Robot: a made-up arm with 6 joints.
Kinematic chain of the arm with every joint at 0, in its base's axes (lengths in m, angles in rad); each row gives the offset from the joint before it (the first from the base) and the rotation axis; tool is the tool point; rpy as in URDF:
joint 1: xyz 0 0 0.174 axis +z
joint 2: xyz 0 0 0 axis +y
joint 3: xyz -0.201 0 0.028 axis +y
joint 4: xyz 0.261 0 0.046 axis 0.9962 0 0.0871
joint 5: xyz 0 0 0 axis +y
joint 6: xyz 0.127 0 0.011 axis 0.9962 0 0.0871
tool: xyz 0 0 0 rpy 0 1.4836 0
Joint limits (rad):
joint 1: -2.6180..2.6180
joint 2: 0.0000..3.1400
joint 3: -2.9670..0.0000
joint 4: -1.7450..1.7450
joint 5: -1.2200..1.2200
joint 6: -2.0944..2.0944
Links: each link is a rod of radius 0.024 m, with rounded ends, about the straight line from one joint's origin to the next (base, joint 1, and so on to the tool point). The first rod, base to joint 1, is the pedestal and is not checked.
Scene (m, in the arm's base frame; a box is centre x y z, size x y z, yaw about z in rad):
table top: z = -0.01
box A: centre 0.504 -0.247 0.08 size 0.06 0.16 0.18 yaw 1
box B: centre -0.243 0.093 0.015 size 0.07 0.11 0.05 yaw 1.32
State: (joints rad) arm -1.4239 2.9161 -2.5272 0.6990 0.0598 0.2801
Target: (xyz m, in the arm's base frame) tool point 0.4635 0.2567 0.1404
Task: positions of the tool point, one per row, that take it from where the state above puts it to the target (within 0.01 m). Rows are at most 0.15 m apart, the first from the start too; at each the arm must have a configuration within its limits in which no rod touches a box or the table.
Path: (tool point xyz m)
1: 0.2233 -0.5370 0.1321
2: 0.3425 -0.4663 0.1727
3: 0.4384 -0.3671 0.2133
4: 0.5040 -0.2470 0.2535
5: 0.5440 -0.1193 0.2233
6: 0.5499 0.0133 0.1943
7: 0.5222 0.1415 0.1666
8: 0.4635 0.2567 0.1404

